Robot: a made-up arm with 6 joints.
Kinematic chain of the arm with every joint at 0, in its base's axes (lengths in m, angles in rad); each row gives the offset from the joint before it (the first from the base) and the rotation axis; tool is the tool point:
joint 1: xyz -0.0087 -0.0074 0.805 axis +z
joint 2: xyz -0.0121 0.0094 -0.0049 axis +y
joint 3: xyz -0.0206 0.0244 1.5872 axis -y
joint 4: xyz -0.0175 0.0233 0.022 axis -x
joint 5: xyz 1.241 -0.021 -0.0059 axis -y
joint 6: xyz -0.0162 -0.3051 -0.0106 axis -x
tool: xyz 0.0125 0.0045 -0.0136
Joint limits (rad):
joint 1: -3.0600..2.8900
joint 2: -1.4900..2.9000
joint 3: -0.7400..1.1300
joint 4: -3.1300..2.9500
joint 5: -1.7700..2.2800
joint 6: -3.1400..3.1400
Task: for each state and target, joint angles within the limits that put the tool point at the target. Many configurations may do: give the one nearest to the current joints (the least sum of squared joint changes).
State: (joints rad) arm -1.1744 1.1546 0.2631 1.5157 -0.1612 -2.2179
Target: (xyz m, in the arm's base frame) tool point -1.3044 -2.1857 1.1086
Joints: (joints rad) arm -2.1080 1.0627 0.4041 1.4082 -0.1602 -2.2176
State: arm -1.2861 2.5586 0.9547 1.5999 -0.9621 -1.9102
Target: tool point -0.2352 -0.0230 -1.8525
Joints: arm -0.7778 2.8962 0.6783 0.7773 -0.9522 -1.9119
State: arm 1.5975 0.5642 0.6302 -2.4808 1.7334 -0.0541
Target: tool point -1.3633 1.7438 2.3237
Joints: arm 2.0779 0.6741 1.0038 -2.5911 1.7250 -0.0476
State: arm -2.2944 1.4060 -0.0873 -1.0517 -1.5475 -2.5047
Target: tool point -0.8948 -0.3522 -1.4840
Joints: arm -2.6168 2.3135 0.7399 -0.8827 -1.5526 -2.5123
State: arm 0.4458 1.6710 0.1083 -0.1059 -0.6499 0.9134
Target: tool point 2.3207 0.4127 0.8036
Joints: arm 0.2956 1.1001 0.4480 -0.0099 -0.6551 0.9160
